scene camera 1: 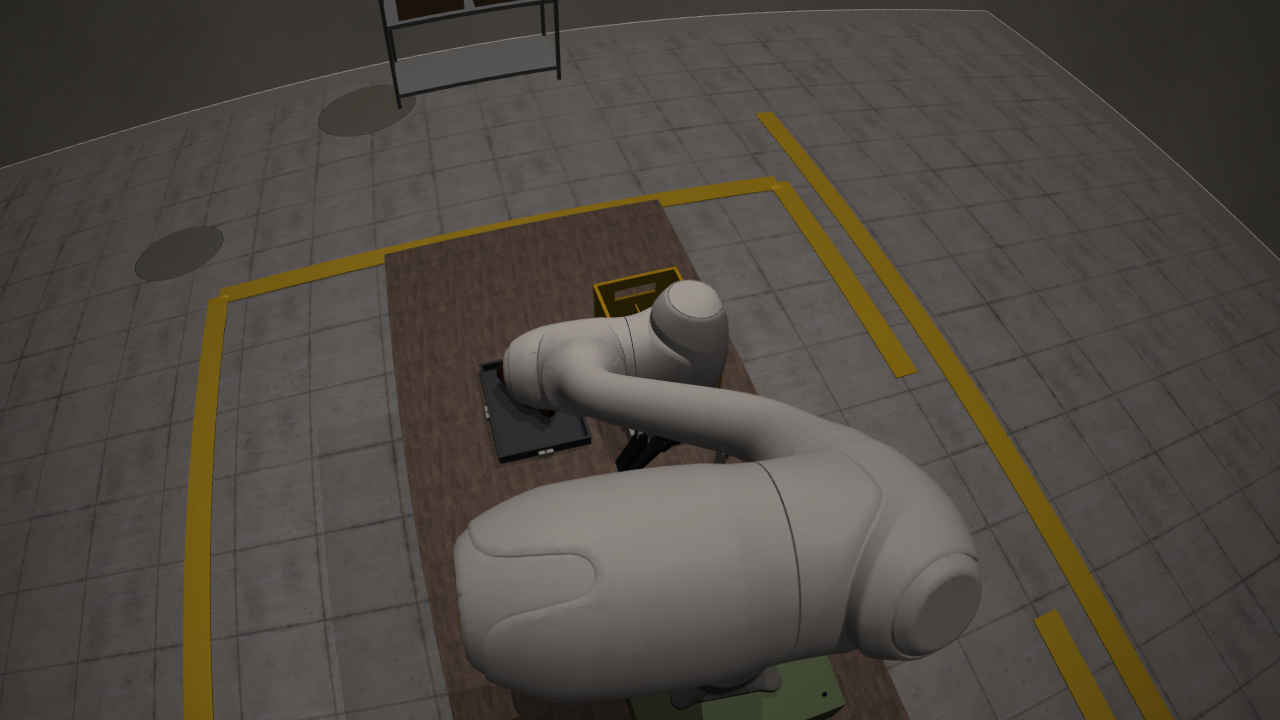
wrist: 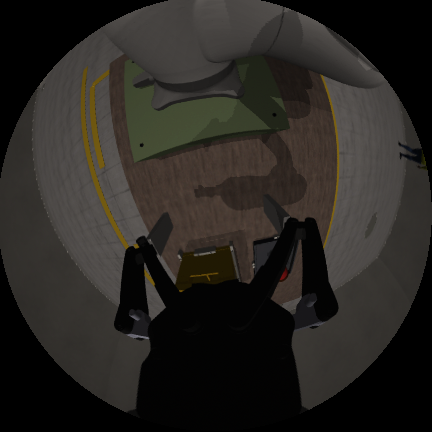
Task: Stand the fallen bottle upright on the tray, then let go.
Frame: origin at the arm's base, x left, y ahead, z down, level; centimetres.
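Where they show: gripper, fingertip midpoint: (wrist: 215, 211); arm's base, origin of the base link: (wrist: 194, 69).
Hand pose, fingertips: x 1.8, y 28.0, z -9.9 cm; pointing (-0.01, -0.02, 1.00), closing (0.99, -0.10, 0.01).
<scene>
Things, the pixels of their top centre, and the offset from my fingertips. "pt": a spot on its surface instead.
- dark tray, surface spot: (scene camera 1: 528, 435) pt dx +24.5, dy +26.8, dz +20.2 cm
- bottle, middle of its top: (scene camera 1: 528, 378) (wrist: 279, 273) dx +22.8, dy +35.9, dz +12.8 cm
- yellow crate, middle of its top: (scene camera 1: 656, 320) (wrist: 213, 306) dx -4.0, dy +39.0, dz +3.2 cm
The dark tray (scene camera 1: 528, 435) (wrist: 265, 248) lies on the brown table, partly covered by the arm in the scene view and by a finger in the wrist view. A red part of the bottle (scene camera 1: 501, 372) (wrist: 284, 275) shows at the tray; the rest is hidden, so how it lies cannot be made out. My gripper (wrist: 215, 211) is open, with nothing between its fingertips. It is over the table, off to the side of the tray; in the scene view its black linkage shows partly beneath the arm.
A yellow crate (scene camera 1: 666, 283) (wrist: 200, 261) stands on the table beside the tray, partly behind the arm in the scene view. The arm's base stands on a green plate (scene camera 1: 805, 685) (wrist: 170, 130). A shelf unit (scene camera 1: 558, 53) stands on the floor far behind the table.
</scene>
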